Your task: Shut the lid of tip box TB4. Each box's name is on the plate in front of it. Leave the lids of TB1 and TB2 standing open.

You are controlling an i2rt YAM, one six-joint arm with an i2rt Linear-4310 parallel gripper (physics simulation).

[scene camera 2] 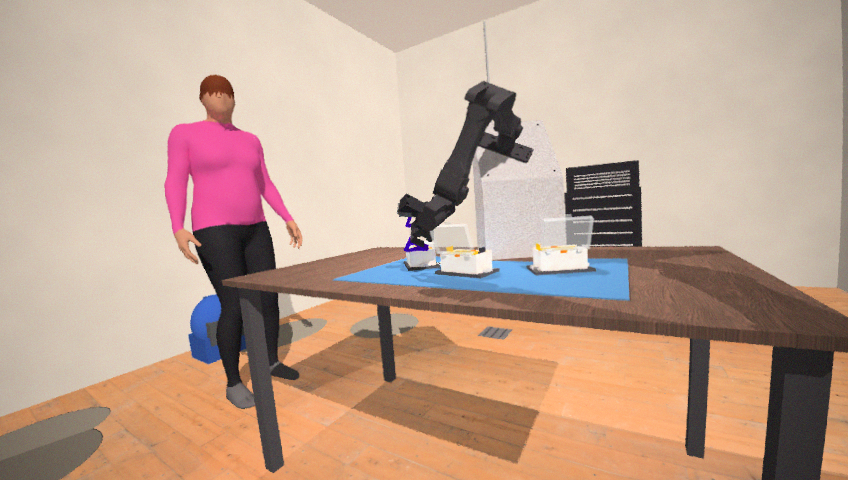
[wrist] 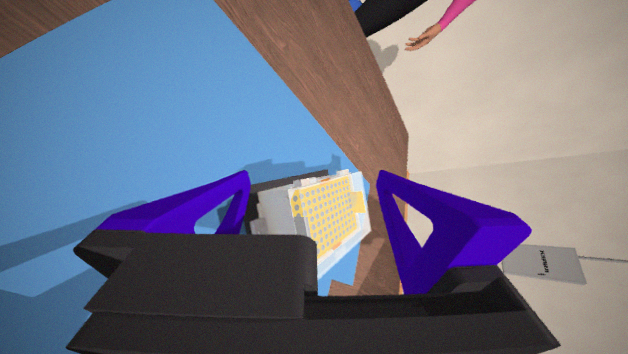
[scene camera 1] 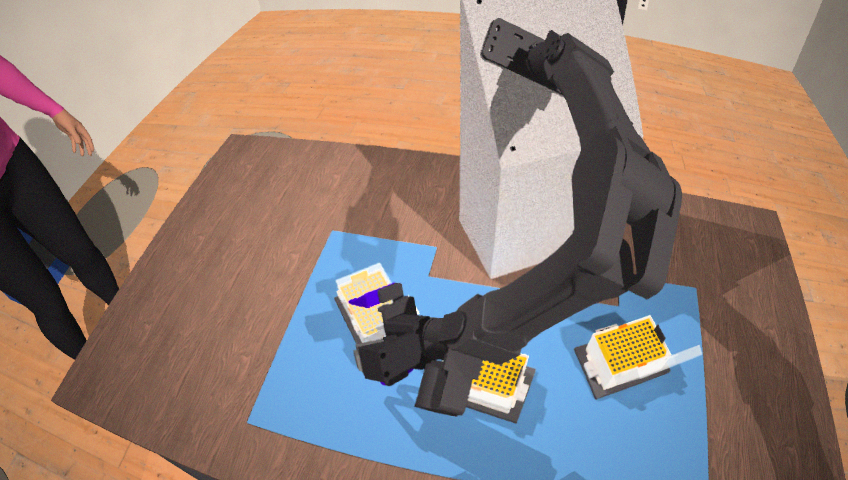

Labels:
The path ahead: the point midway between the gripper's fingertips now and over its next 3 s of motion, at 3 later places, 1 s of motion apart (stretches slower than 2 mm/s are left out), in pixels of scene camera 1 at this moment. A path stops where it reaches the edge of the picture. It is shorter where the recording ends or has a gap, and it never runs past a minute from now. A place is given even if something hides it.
My gripper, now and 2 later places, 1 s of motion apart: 357,330; 392,310; 462,327

